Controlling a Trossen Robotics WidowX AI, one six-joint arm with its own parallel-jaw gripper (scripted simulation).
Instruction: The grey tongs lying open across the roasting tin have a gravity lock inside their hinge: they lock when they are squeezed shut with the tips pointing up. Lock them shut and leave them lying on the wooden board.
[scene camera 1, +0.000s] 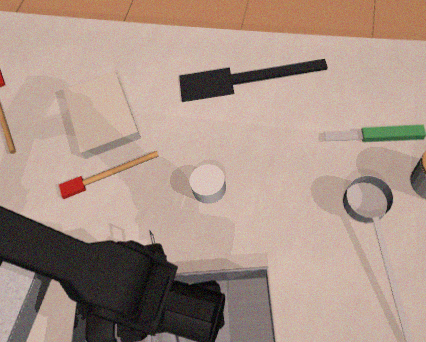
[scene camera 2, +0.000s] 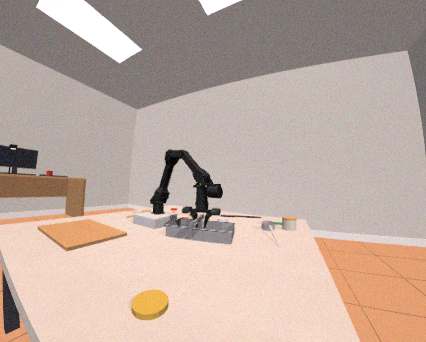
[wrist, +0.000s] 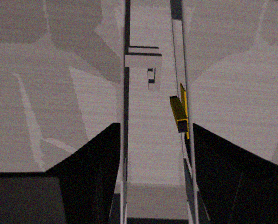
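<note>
There's my gripper (wrist: 152, 130), and there's a grey roasting tin (scene camera 2: 219, 232), which you also get in the wrist view as the tin (wrist: 67, 67). I can see a black spatula (scene camera 1: 215, 83) too, though in the wrist view it's out of frame. A yellow disc (scene camera 2: 154, 303) is here as well, but it's out of frame in scene camera 1. And I'm seeing a white puck (scene camera 1: 207, 182) plus a red-headed brush (scene camera 1: 77, 185).
</note>
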